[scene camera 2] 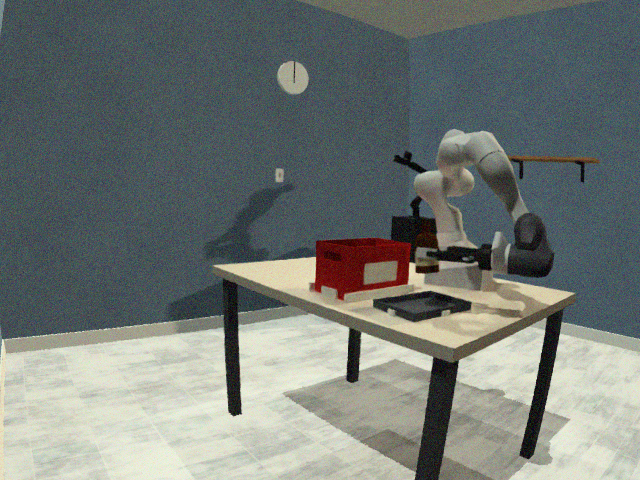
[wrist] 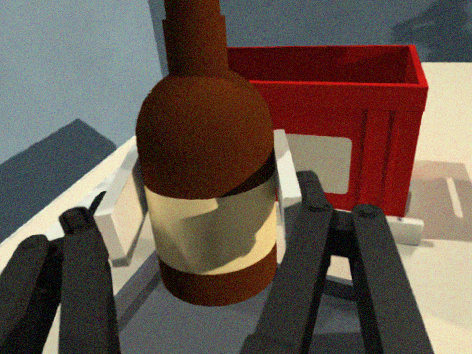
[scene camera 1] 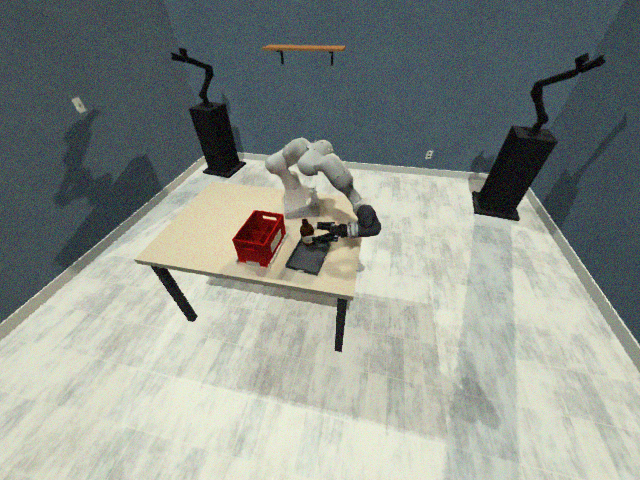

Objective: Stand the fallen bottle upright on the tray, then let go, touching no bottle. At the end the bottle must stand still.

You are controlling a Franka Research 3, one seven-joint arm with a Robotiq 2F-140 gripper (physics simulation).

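The brown bottle with a cream label (scene camera 1: 307,228) (scene camera 2: 426,240) (wrist: 205,125) is held about upright, neck up. My gripper (scene camera 1: 313,233) (scene camera 2: 430,254) (wrist: 210,159) comes in level from the side and is shut on the bottle, one light pad on each side of its body. The dark tray (scene camera 1: 308,260) (scene camera 2: 408,314) (wrist: 150,320) lies flat on the table. In scene camera 2 the bottle's base is off the table, higher in view than the tray's back edge. In the wrist view the tray shows below the base. The exact height of the gap cannot be told.
A red crate (scene camera 1: 253,250) (scene camera 2: 341,268) (wrist: 390,100) stands on the table (scene camera 1: 206,227) (scene camera 2: 268,268) beside the tray, with low pale strips at its foot. The arm's base (scene camera 1: 299,204) (scene camera 2: 454,276) stands behind the bottle. No second bottle can be made out.
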